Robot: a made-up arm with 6 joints.
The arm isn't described. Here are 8 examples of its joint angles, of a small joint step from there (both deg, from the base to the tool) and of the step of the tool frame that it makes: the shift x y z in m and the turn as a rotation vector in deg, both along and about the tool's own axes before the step.
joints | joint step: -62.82 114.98 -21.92 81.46 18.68 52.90 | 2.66 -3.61 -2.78 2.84 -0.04 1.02
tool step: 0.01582 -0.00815 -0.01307 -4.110 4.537 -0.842
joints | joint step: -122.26 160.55 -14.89 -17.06 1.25 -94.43 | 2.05 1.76 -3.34 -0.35 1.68 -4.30
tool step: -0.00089 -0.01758 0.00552 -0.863 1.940 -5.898
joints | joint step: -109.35 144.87 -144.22 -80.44 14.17 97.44 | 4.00 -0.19 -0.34 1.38 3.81 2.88
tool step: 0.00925 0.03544 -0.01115 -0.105 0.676 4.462
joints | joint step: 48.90 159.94 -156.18 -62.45 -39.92 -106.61 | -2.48 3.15 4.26 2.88 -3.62 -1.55
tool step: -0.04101 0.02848 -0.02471 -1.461 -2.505 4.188
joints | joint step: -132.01 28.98 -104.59 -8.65 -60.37 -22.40 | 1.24 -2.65 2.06 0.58 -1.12 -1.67
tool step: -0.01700 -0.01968 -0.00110 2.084 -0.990 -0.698
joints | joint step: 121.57 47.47 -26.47 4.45 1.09 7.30 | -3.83 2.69 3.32 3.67 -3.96 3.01
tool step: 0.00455 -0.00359 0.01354 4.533 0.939 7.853
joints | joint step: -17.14 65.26 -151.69 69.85 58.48 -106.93 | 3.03 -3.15 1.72 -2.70 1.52 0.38
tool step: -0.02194 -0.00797 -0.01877 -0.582 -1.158 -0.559
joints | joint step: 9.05 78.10 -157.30 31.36 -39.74 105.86 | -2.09 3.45 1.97 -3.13 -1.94 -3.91
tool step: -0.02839 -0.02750 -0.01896 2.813 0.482 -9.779
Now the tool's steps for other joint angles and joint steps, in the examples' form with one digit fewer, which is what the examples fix.
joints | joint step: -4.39 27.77 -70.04 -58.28 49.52 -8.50 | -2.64 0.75 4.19 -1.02 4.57 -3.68
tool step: 0.0071 0.0173 0.0012 -1.32 8.64 -8.01
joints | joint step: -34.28 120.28 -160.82 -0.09 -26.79 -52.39 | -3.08 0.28 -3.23 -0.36 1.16 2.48
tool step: 0.0106 -0.0202 0.0019 1.85 -0.54 -0.80
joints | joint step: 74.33 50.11 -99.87 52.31 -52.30 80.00 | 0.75 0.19 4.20 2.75 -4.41 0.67
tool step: -0.0189 -0.0062 -0.0043 -0.64 -4.80 -0.05
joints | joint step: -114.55 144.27 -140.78 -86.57 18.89 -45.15 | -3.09 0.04 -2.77 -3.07 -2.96 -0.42
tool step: 0.0305 0.0083 0.0076 2.55 2.63 -2.65
